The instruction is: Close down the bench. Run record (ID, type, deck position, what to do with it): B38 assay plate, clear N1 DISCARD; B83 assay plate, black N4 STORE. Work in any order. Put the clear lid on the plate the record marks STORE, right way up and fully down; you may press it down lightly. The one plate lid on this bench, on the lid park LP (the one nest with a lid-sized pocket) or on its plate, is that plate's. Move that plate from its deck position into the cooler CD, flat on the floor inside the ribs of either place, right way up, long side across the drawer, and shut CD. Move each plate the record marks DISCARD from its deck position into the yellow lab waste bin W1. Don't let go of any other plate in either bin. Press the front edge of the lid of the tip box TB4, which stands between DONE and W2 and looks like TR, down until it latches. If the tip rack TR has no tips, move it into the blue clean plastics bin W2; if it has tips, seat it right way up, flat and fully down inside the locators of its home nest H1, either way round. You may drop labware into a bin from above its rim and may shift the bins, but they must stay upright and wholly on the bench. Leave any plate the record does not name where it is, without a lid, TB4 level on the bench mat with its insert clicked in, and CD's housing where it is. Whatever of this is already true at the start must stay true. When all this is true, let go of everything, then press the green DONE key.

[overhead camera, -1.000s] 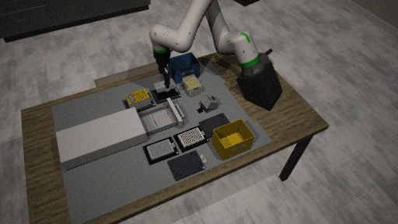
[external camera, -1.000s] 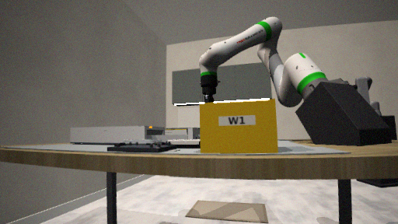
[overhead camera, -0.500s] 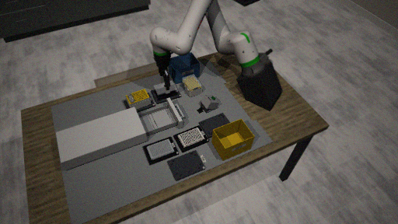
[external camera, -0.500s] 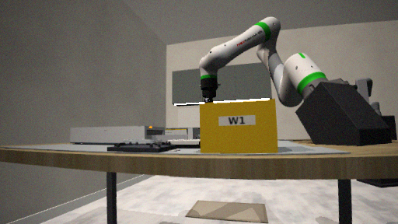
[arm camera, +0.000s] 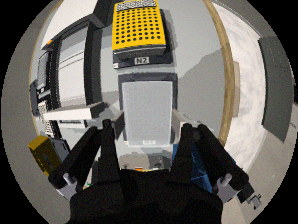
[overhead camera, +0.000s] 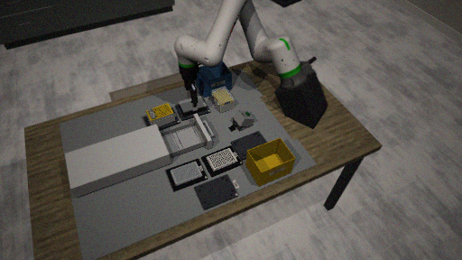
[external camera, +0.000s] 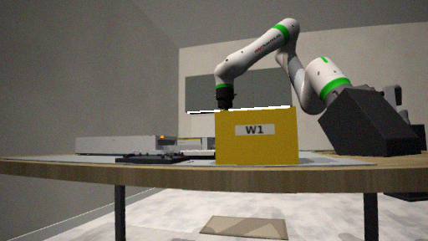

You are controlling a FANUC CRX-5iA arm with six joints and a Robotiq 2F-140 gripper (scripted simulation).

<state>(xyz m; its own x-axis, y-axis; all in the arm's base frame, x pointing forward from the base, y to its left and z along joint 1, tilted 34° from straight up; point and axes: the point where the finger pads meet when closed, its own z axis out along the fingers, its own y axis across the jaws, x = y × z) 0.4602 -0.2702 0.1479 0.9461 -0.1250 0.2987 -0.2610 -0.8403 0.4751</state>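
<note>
Right now my hand is 2 cm above the clear lid. From my hand the other things lie so: yellow tip rack TR: 17 cm ahead, 4 cm to the right, 1 cm below; then black plate: 5 cm below; then blue bin W2: 20 cm behind, 8 cm to the right, 3 cm below.
</note>
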